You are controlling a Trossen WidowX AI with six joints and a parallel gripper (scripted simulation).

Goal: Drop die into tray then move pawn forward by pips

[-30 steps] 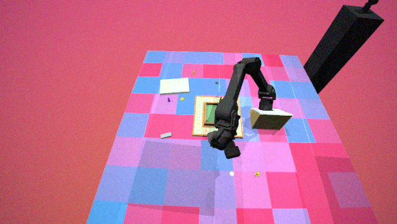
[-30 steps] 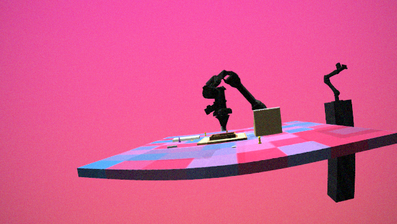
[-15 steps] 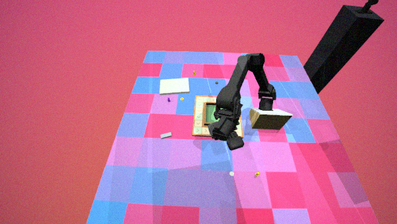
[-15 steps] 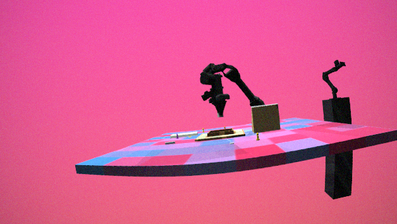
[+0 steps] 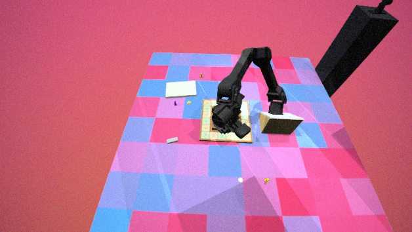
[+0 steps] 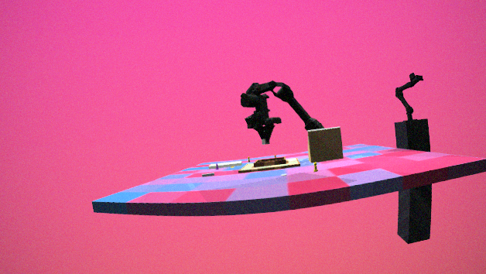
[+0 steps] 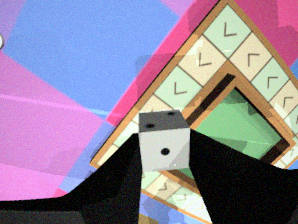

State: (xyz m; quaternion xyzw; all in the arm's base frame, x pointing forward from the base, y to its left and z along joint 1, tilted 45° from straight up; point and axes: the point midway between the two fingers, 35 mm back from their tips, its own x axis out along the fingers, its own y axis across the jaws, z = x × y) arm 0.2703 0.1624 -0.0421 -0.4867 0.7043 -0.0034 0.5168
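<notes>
My gripper tip is 2 cm past the orange pawn, 25 cm to the left of it and 10 cm above it. Round my gripper tip: grey block (28 cm ahead, 2 cm to the left, 12 cm below); white disc (7 cm behind, 20 cm to the left, 12 cm below); green dice tray (14 cm to the right, 12 cm below).
</notes>
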